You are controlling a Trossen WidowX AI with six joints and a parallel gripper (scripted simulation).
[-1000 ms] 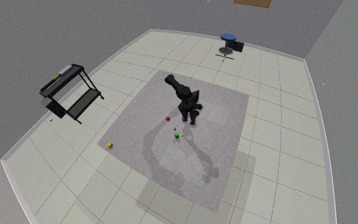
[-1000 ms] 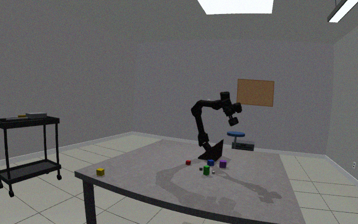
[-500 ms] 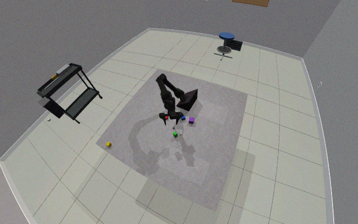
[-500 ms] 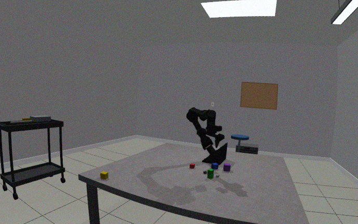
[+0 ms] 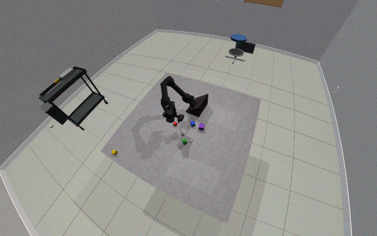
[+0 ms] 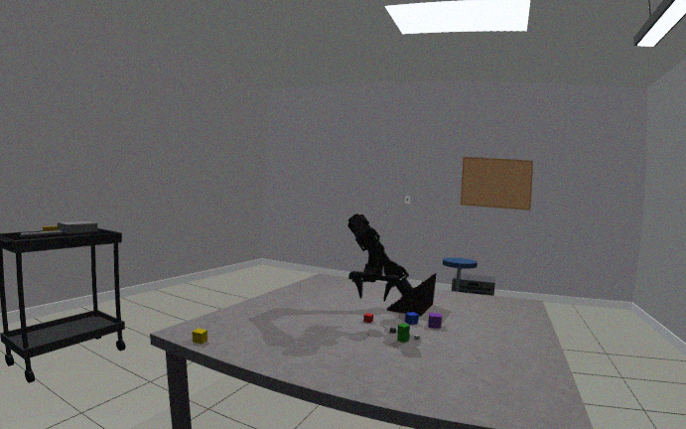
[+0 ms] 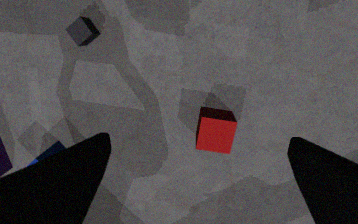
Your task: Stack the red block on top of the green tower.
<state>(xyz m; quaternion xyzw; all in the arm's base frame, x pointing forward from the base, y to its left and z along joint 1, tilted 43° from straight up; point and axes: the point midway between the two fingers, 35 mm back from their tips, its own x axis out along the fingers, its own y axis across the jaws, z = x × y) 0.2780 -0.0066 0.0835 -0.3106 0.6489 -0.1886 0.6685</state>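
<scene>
The red block lies 80 mm below my gripper tip, 20 mm to the right of it and 20 mm behind it. Round my gripper tip: yellow block: 530 mm ahead, 370 mm to the right, 80 mm below; purple block: 230 mm to the left, 110 mm behind, 80 mm below; blue block: 130 mm to the left, 100 mm behind, 80 mm below.
</scene>
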